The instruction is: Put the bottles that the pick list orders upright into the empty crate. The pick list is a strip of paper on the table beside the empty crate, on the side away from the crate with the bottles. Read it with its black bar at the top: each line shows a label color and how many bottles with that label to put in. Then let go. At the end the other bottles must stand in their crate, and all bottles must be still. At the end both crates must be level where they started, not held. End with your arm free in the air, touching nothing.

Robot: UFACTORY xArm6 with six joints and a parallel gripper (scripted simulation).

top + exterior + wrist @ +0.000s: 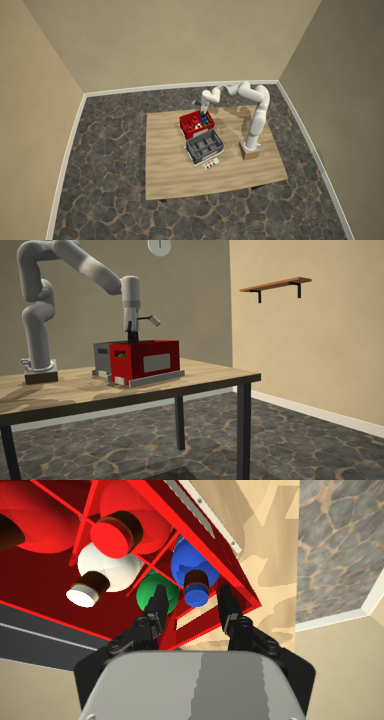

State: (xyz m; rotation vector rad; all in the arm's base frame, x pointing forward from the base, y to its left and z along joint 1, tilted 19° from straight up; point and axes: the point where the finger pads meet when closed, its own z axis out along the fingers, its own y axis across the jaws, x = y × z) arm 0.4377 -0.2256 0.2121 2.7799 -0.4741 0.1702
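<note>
The blue bottle lies 9 cm below my hand. Also, from my hand: green-label bottle 9 cm below, 8 cm to the left, 4 cm behind; then white-label bottle 12 cm to the left, 9 cm below, 4 cm ahead; then red crate 9 cm below, 8 cm to the left, 6 cm ahead.
</note>
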